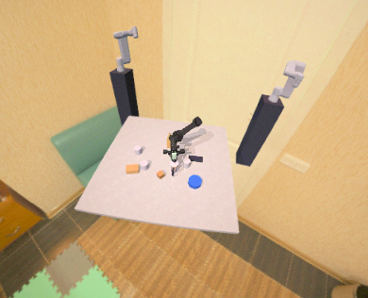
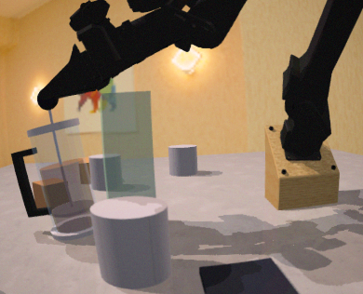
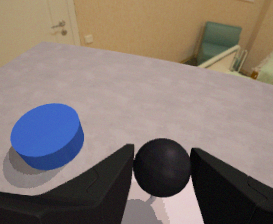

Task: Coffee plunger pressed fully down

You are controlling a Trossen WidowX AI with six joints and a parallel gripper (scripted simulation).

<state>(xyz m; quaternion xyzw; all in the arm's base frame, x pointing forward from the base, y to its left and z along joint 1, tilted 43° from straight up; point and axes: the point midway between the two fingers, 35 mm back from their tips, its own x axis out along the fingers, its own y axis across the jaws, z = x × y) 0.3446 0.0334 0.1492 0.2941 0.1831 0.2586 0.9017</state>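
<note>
Now: gripper tip 90 mm above the coffee press. The rest, counted from my gripper tip: flat plate (240 mm behind, 180 mm below, 160 mm to the left); blue disc (210 mm to the left, 160 mm below, 50 mm ahead).
</note>
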